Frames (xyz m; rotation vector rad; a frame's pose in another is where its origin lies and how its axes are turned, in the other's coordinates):
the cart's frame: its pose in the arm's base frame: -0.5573 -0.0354 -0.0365 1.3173 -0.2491 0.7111
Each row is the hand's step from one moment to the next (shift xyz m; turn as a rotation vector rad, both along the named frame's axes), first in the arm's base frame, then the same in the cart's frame.
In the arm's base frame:
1: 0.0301 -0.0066 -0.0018 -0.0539 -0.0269 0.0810
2: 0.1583 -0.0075 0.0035 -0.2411 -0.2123 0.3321
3: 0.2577 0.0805 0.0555 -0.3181 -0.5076 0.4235
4: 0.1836 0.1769 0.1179 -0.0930 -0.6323 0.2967
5: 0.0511 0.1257 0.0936 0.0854 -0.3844 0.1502
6: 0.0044 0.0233 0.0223 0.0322 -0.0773 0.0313
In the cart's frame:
1: 0.0199 -0.0201 0.0124 -0.0058 0.0947 0.0345
2: 0.1208 -0.0932 0.0430 -0.0732 0.3923 0.2329
3: 0.2548 -0.1049 -0.0041 -0.1804 0.4881 0.5172
4: 0.2644 -0.0031 -0.0948 -0.1190 0.2419 0.6510
5: 0.1324 0.0534 -0.0824 0.0199 0.0375 0.4193
6: 0.0234 0.0169 -0.0151 0.0161 -0.0006 0.0879

